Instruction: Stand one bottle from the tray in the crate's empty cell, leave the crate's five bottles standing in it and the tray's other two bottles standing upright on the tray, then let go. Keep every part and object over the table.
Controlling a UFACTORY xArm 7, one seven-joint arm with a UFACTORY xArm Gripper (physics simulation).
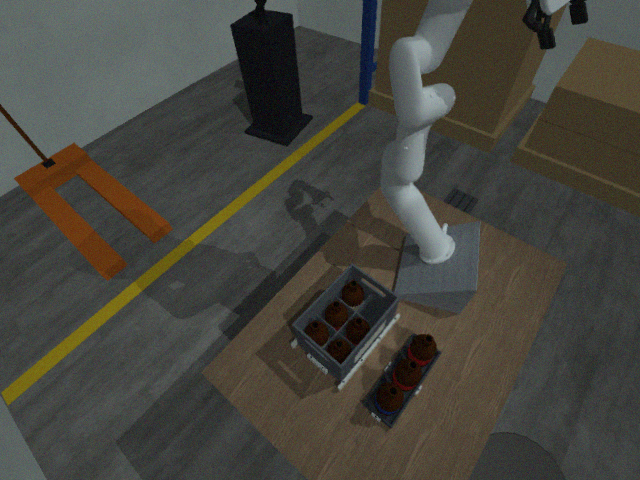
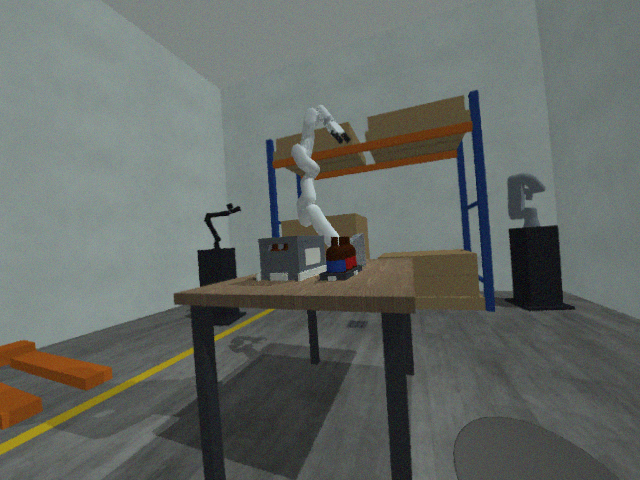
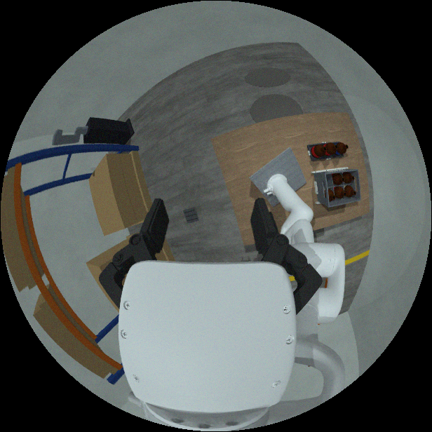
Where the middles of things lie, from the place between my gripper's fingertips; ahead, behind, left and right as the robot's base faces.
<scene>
Now: the red-banded bottle (image 1: 407,374) 700 mm below my hand, 560 mm ahead of it and 30 mm to the right of it. Also, from my hand: blue-banded bottle (image 1: 389,397) (700 mm below, 640 mm ahead, 50 mm to the right).
</scene>
